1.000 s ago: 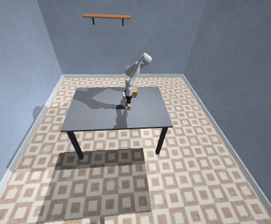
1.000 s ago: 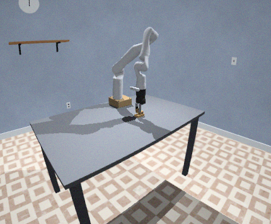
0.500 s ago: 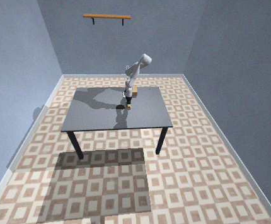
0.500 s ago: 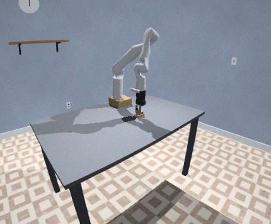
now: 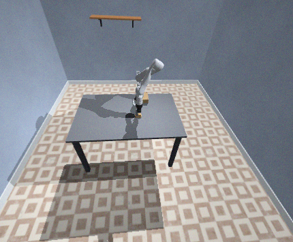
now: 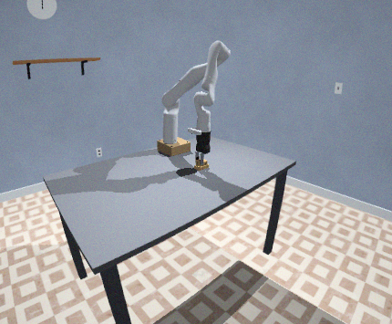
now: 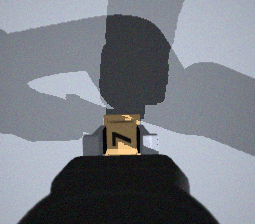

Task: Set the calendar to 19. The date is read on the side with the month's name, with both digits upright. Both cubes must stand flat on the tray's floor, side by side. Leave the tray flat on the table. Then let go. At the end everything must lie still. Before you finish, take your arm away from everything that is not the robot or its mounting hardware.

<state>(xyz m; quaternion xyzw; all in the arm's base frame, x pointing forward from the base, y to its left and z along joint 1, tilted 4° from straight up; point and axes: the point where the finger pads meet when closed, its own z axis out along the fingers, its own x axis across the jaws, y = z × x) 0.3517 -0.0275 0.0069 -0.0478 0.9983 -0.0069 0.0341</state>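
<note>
Now: the wooden tray 20 mm to the left of my hand and 40 mm below it.
</note>
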